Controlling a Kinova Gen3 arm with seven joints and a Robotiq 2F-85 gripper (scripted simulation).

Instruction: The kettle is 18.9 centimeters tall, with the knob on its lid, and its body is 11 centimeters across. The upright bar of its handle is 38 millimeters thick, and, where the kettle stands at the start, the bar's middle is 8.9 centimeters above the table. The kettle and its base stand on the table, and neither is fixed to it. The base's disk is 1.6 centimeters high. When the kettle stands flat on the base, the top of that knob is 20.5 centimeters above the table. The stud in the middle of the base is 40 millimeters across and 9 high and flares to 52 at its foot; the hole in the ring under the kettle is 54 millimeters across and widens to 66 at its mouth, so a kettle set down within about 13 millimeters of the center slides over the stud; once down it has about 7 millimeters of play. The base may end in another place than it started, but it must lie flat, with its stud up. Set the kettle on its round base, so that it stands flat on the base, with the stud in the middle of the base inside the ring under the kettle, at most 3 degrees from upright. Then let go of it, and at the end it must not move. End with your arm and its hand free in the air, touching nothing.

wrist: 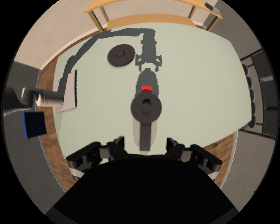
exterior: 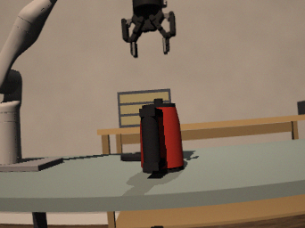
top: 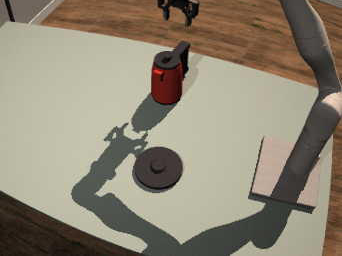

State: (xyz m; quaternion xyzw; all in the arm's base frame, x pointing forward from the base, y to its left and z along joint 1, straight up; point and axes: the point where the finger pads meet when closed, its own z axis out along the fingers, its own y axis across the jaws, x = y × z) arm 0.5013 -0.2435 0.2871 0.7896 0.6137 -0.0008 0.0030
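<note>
Now: hand 1 cm short of the red kettle, 3 cm to the right of it and 21 cm above it. From my hand the other things lie so: round dark base 5 cm behind, 37 cm to the left, 29 cm below.
</note>
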